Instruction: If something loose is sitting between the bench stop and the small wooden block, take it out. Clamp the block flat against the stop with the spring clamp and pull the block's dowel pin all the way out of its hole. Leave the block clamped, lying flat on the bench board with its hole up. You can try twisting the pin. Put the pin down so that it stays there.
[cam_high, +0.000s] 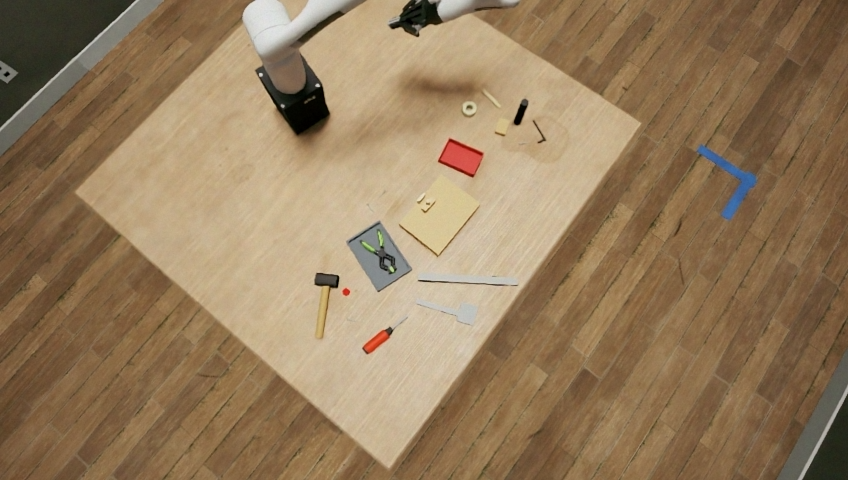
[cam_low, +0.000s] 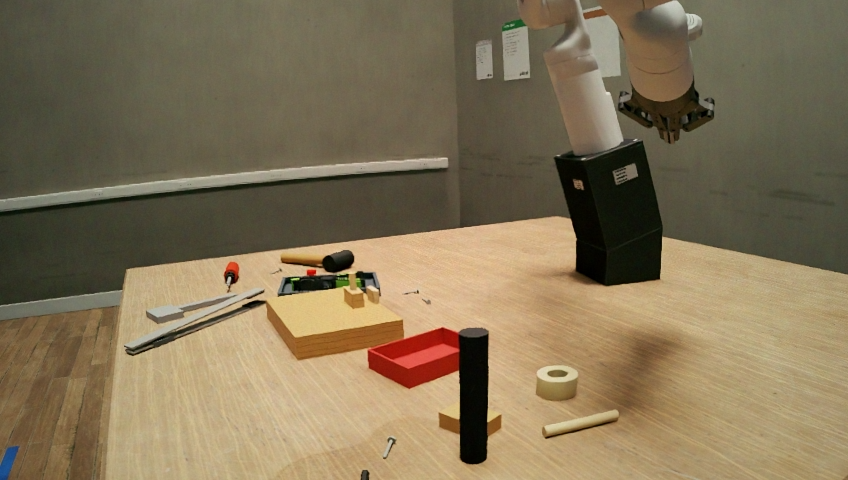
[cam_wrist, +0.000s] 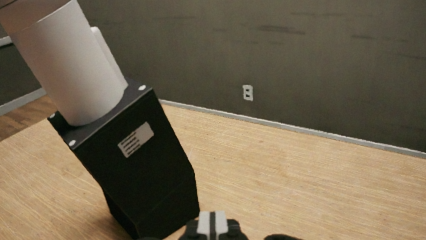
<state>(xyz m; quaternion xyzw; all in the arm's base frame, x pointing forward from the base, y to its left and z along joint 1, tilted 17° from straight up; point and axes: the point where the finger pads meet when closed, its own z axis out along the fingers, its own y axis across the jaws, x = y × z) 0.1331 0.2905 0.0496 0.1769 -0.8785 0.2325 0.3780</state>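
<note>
My gripper is now 330 mm short of the dowel pin, 300 mm to the left of it and 220 mm above it. The rest, counted from my hand: dowel: 280 mm ahead, 270 mm below, 120 mm to the left; tape ring: 270 mm below, 240 mm ahead, 40 mm to the left; red tray: 320 mm ahead, 270 mm below, 110 mm to the right.
</note>
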